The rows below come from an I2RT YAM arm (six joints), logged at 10 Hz.
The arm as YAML. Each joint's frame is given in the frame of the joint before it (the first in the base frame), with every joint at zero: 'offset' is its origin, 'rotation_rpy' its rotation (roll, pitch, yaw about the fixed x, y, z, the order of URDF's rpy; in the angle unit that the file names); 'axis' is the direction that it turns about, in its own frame. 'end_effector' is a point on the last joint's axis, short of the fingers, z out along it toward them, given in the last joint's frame.
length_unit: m
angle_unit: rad
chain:
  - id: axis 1
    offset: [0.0, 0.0, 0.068]
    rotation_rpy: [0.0, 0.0, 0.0]
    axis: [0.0, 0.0, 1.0]
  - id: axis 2
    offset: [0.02, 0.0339, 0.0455]
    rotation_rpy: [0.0, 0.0, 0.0]
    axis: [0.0, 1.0, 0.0]
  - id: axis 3
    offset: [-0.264, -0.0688, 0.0]
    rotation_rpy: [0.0, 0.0, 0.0]
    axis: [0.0, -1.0, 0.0]
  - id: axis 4
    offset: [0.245, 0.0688, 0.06]
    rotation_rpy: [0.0, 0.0, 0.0]
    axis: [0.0, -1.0, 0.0]
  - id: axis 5
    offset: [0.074, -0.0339, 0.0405]
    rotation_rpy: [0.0, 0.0, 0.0]
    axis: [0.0, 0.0, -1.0]
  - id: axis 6
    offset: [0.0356, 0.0, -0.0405]
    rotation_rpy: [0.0, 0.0, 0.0]
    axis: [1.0, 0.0, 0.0]
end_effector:
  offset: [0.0, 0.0, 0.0]
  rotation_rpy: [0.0, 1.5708, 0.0]
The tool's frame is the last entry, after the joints.
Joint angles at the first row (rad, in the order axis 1, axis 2, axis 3, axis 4, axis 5, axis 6):
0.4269 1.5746 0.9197 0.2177 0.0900 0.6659
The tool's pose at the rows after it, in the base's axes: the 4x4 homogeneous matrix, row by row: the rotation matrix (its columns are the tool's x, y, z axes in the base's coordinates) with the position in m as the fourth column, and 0 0 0 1 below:
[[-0.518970 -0.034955 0.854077 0.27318], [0.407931 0.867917 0.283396 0.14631], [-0.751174 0.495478 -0.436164 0.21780], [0 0 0 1]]
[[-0.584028 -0.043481 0.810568 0.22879], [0.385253 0.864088 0.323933 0.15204], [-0.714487 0.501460 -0.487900 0.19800], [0 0 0 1]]
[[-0.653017 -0.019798 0.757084 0.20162], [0.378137 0.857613 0.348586 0.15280], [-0.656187 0.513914 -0.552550 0.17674], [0 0 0 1]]
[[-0.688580 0.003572 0.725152 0.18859], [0.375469 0.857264 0.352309 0.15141], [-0.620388 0.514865 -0.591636 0.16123], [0 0 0 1]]
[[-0.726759 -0.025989 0.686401 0.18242], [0.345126 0.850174 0.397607 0.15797], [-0.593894 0.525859 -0.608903 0.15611], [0 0 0 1]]
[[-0.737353 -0.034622 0.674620 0.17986], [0.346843 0.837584 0.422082 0.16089], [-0.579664 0.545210 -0.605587 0.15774], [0 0 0 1]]
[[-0.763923 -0.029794 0.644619 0.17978], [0.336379 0.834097 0.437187 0.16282], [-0.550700 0.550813 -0.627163 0.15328], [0 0 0 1]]
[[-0.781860 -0.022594 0.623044 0.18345], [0.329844 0.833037 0.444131 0.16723], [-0.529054 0.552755 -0.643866 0.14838], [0 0 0 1]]
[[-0.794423 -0.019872 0.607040 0.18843], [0.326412 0.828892 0.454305 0.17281], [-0.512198 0.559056 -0.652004 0.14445], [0 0 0 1]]
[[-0.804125 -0.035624 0.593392 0.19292], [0.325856 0.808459 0.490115 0.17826], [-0.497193 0.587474 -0.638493 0.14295], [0 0 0 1]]
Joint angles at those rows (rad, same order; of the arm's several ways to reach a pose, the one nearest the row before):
0.5113 1.4362 0.7490 0.2286 0.1716 0.6672
0.6126 1.3302 0.6047 0.2041 0.2024 0.7269
0.6770 1.2871 0.5111 0.1765 0.2040 0.8020
0.7063 1.2824 0.4557 0.1779 0.2040 0.8451
0.7385 1.2963 0.4479 0.1825 0.1688 0.8559
0.7523 1.2901 0.4494 0.1811 0.1534 0.8727
0.7539 1.3115 0.4525 0.1749 0.1228 0.8851
0.7539 1.3558 0.4678 0.1840 0.1029 0.8943
0.7539 1.4035 0.4878 0.2024 0.0844 0.9020
0.7524 1.4388 0.5001 0.2453 0.0477 0.9081

